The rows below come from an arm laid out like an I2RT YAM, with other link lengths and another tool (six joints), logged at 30 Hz.
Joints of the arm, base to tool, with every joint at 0 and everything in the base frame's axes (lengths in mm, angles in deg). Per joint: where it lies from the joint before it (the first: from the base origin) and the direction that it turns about. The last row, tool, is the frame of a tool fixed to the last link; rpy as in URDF.
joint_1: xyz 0 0 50.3 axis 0 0 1
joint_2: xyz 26.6 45.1 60.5 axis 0 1 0
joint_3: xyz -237.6 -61.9 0 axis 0 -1 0
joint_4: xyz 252.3 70.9 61.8 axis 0 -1 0
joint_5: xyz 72.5 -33.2 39.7 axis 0 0 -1
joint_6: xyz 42.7 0 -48.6 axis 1 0 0
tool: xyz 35 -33 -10 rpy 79.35 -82.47 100.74
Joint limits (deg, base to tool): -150..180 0..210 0..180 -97..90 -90..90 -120..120
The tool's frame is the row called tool.
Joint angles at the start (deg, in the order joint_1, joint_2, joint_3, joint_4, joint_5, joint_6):
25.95 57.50 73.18 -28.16 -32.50 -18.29
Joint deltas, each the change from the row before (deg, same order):
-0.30 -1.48 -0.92 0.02 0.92 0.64
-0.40 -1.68 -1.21 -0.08 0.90 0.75
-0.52 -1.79 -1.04 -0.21 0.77 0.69
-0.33 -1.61 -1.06 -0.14 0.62 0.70
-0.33 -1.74 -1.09 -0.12 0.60 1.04
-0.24 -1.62 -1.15 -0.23 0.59 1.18
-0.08 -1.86 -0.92 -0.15 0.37 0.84
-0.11 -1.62 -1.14 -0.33 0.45 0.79
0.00 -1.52 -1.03 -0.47 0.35 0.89
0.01 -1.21 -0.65 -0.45 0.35 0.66
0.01 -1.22 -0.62 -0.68 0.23 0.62
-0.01 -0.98 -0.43 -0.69 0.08 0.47
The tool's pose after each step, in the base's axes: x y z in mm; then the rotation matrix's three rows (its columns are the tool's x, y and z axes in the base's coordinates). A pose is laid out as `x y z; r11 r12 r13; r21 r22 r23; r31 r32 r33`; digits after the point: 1 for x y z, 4 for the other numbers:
229.8 146.1 397.2; -0.1961 0.8313 0.5201; 0.2917 -0.4570 0.8403; 0.9362 0.3165 -0.1528
225.6 140.5 395.6; -0.1858 0.8208 0.5402; 0.2898 -0.4795 0.8283; 0.9389 0.3104 -0.1487
220.7 134.4 395.1; -0.1787 0.8089 0.5601; 0.2864 -0.5019 0.8161; 0.9413 0.3062 -0.1420
216.1 129.7 393.7; -0.1711 0.8003 0.5747; 0.2820 -0.5191 0.8068; 0.9440 0.3001 -0.1368
211.0 124.9 392.4; -0.1609 0.7918 0.5892; 0.2731 -0.5379 0.7975; 0.9484 0.2892 -0.1297
206.3 120.8 389.6; -0.1451 0.7856 0.6015; 0.2639 -0.5552 0.7887; 0.9536 0.2732 -0.1267
199.8 117.0 389.5; -0.1441 0.7796 0.6095; 0.2524 -0.5666 0.7844; 0.9568 0.2669 -0.1151
194.9 113.7 386.5; -0.1338 0.7750 0.6176; 0.2460 -0.5778 0.7783; 0.9600 0.2560 -0.1133
189.9 111.0 383.3; -0.1210 0.7731 0.6227; 0.2384 -0.5863 0.7742; 0.9636 0.2421 -0.1134
185.7 108.6 381.5; -0.1127 0.7703 0.6277; 0.2323 -0.5938 0.7704; 0.9661 0.2327 -0.1120
181.2 106.4 379.3; -0.1025 0.7692 0.6307; 0.2274 -0.5991 0.7677; 0.9684 0.2221 -0.1135
177.4 104.6 377.6; -0.0938 0.7694 0.6318; 0.2238 -0.6021 0.7665; 0.9701 0.2133 -0.1157

